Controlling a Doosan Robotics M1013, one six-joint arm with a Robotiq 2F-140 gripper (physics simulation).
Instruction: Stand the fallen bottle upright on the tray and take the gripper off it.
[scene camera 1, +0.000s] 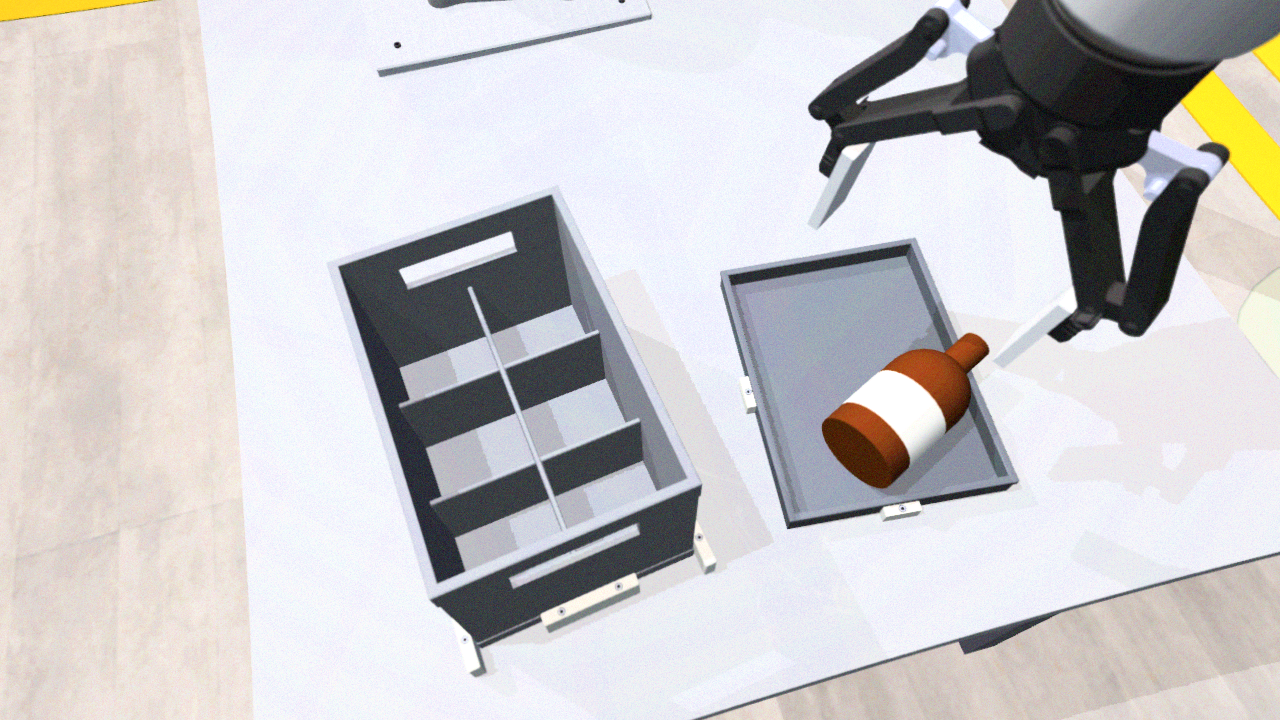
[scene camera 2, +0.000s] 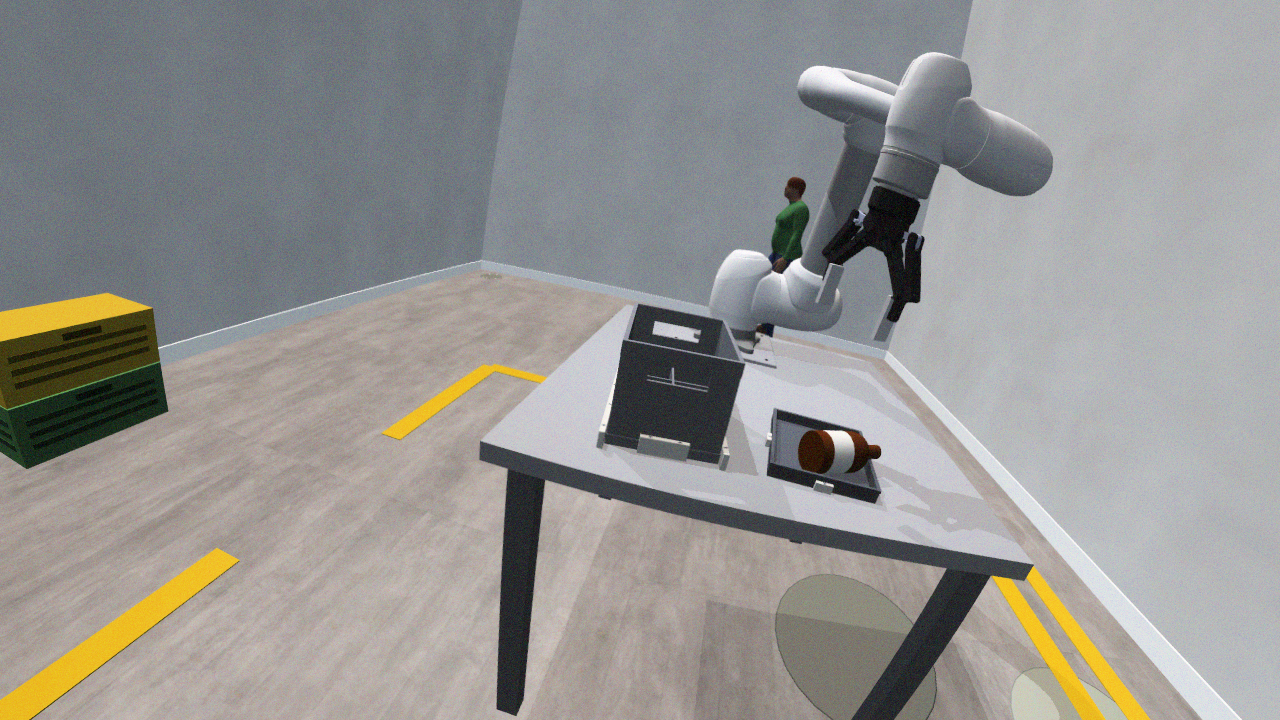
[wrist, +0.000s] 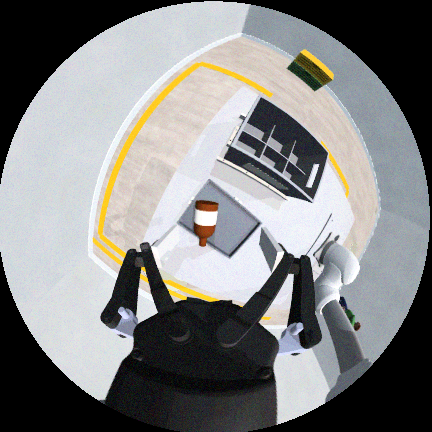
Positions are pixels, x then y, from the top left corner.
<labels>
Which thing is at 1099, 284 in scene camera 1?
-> My gripper.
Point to my gripper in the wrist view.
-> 218, 234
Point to a brown bottle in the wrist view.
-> At 205, 211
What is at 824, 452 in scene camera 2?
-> A brown bottle.
</labels>
